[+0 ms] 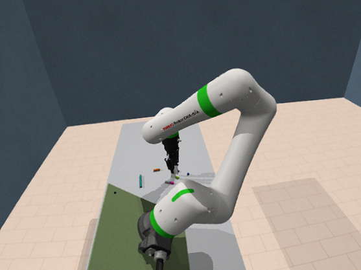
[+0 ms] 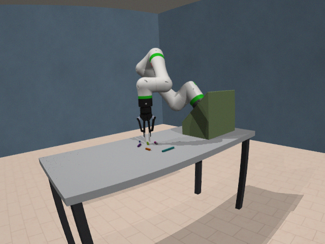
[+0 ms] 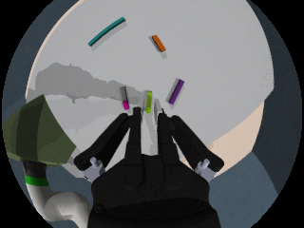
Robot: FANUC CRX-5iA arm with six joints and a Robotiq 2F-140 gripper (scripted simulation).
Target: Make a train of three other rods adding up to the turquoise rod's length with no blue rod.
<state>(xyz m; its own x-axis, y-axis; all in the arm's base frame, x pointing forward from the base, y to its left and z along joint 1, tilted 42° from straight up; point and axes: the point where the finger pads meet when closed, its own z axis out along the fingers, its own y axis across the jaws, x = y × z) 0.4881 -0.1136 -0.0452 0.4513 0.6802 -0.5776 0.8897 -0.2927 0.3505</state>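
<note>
My hand is 5 cm above the lime rod. Also, from my hand: grey rod 5 cm below, 4 cm to the left, 4 cm behind; magenta rod 5 cm below, 5 cm behind, 2 cm to the left; purple rod 7 cm ahead, 5 cm below.
</note>
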